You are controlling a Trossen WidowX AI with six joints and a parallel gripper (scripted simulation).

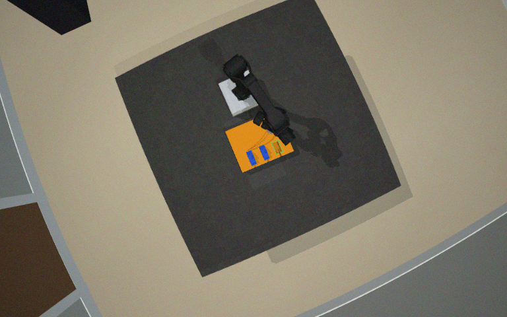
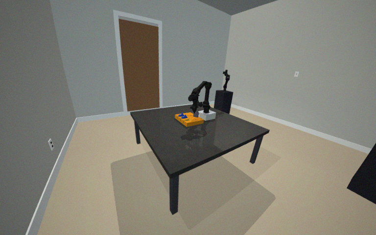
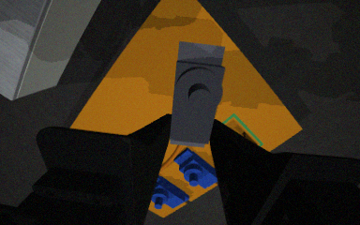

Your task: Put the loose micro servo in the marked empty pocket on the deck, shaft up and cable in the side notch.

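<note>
My gripper tip is 10 cm above the orange deck, 8 cm to the left of it and 1 cm past it.
</note>
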